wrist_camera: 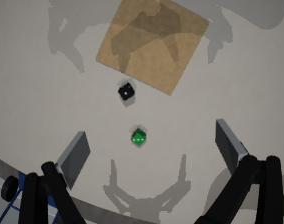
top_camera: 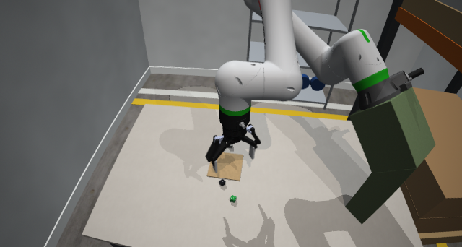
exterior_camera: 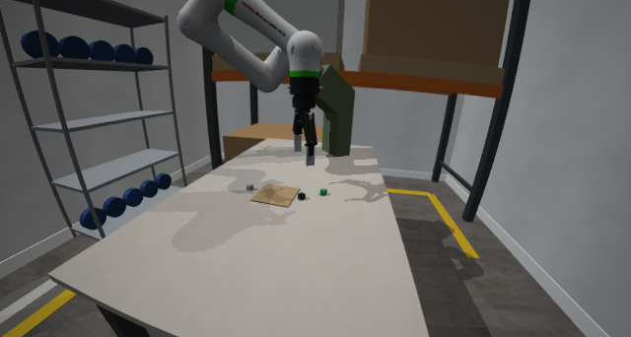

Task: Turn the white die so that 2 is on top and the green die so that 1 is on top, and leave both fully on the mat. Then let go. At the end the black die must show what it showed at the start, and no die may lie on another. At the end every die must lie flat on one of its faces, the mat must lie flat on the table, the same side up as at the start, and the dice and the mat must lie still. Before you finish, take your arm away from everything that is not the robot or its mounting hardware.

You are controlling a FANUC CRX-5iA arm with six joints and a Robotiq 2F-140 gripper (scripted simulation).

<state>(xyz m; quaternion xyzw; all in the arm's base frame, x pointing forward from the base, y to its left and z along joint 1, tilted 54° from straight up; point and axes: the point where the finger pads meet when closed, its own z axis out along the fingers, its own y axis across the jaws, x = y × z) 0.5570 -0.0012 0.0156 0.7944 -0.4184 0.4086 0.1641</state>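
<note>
Right now my hand is 20 cm to the left of the white die, 14 cm above it and 1 cm past it. Round my hand: mat 15 cm below, 9 cm to the right, 2 cm ahead; then black die 14 cm below, 4 cm ahead; then green die 14 cm below, 8 cm to the left.
</note>
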